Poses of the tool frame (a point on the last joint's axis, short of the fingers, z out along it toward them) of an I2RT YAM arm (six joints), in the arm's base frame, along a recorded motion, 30 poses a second.
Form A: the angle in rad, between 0 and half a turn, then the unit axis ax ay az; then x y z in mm.
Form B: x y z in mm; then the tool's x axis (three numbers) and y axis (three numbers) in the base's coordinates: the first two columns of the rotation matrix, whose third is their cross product. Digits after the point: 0 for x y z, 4 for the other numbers.
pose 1, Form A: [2.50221 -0.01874 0.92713 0.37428 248 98 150]
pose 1, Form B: [248 98 150 -0.8018 0.1920 -0.5659 -0.2546 0.7469 0.6143]
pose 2, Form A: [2.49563 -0.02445 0.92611 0.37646 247 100 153]
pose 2, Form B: [247 100 153 -0.7974 0.1859 -0.5740 -0.2673 0.7440 0.6123]
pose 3, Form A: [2.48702 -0.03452 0.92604 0.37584 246 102 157]
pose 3, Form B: [246 102 157 -0.7912 0.1715 -0.5871 -0.2861 0.7445 0.6031]
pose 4, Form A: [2.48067 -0.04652 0.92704 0.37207 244 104 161]
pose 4, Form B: [244 104 161 -0.7856 0.1512 -0.6000 -0.3056 0.7484 0.5887]
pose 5, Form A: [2.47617 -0.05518 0.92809 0.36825 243 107 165]
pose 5, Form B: [243 107 165 -0.7812 0.1359 -0.6093 -0.3189 0.7523 0.5766]
